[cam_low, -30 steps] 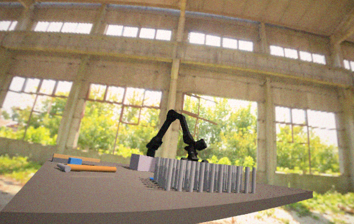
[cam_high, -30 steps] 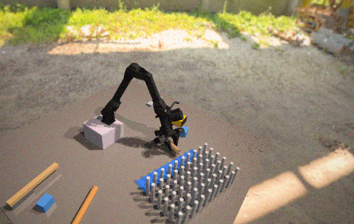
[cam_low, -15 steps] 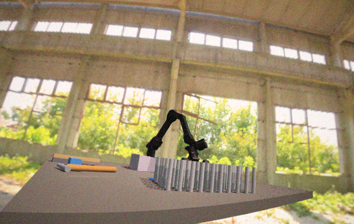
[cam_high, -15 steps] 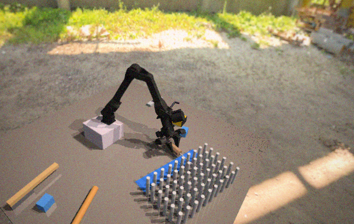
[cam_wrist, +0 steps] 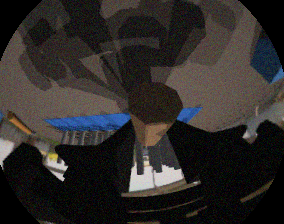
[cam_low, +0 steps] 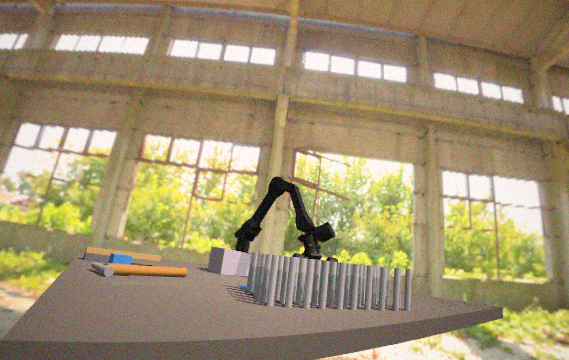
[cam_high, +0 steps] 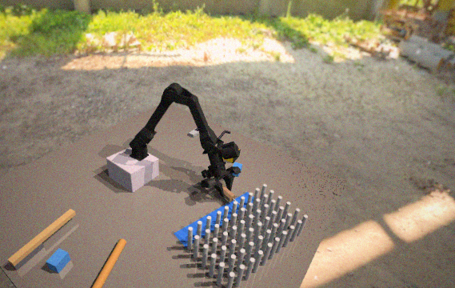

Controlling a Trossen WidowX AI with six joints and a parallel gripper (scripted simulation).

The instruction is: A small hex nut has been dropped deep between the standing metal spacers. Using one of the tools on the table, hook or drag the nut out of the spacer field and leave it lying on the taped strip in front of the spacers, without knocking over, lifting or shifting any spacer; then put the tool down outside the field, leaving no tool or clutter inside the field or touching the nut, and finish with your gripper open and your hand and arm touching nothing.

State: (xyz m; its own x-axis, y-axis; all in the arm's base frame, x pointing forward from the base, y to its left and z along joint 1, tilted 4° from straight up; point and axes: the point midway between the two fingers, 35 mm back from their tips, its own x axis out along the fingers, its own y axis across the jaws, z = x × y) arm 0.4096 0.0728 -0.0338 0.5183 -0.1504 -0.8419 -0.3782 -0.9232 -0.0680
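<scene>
Now: the blue taped strip 10 cm to the right of my gripper tip, 3 cm below it and 3 cm ahead of it. Round my gripper tip: yellow block: 30 cm to the left, 12 cm behind, 1 cm below.
</scene>
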